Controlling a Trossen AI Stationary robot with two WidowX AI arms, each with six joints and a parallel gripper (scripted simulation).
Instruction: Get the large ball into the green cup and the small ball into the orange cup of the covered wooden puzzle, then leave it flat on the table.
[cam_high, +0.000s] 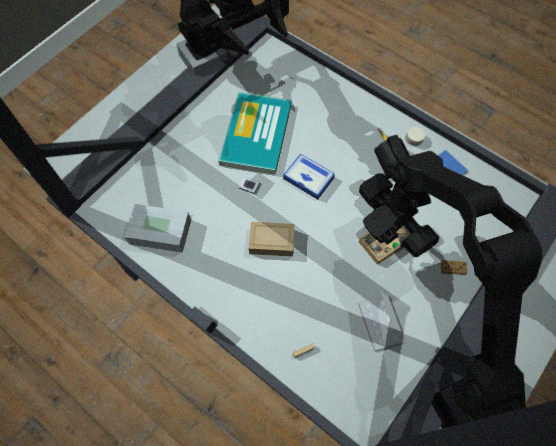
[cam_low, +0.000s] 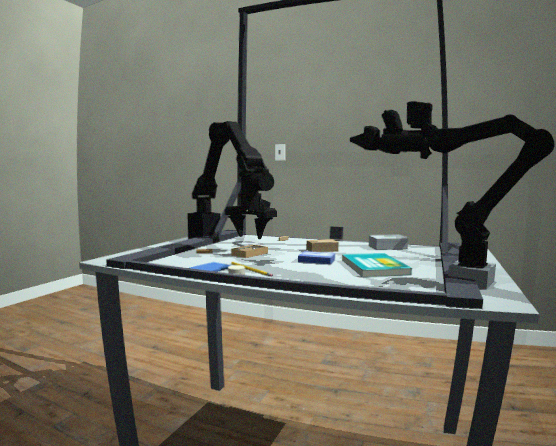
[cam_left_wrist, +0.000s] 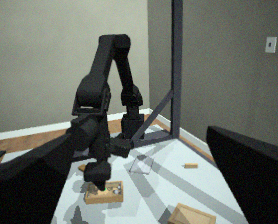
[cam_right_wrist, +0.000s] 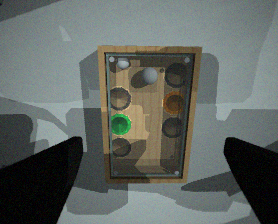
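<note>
The covered wooden puzzle lies 8 cm below my right hand.
</note>
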